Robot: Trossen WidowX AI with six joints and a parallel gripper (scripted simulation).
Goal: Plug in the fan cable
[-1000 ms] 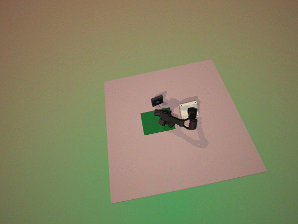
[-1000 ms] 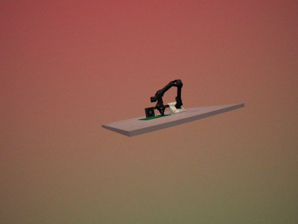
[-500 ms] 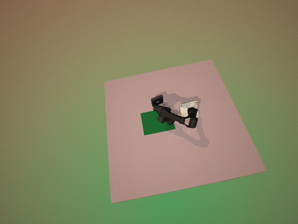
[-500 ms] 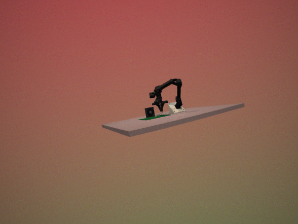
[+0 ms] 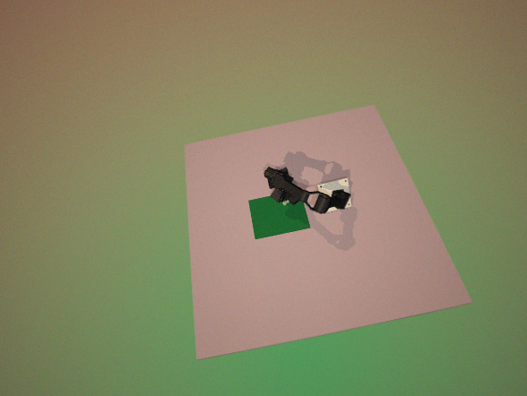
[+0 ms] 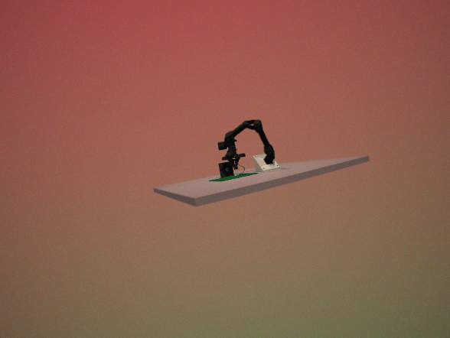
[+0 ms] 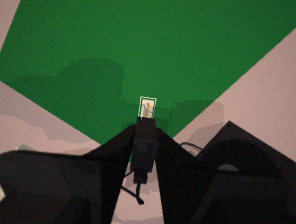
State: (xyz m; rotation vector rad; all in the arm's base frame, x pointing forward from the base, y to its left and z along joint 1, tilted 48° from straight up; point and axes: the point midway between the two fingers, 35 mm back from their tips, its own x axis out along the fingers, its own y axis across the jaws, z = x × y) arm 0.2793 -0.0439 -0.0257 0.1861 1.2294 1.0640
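The green board lies 6 cm ahead of my gripper tip, 6 cm to the left of it and 8 cm below it. From my gripper tip the other things lie so: black plug: 1 cm behind, 1 cm above; black fan: 2 cm ahead, 13 cm to the right, 1 cm below.
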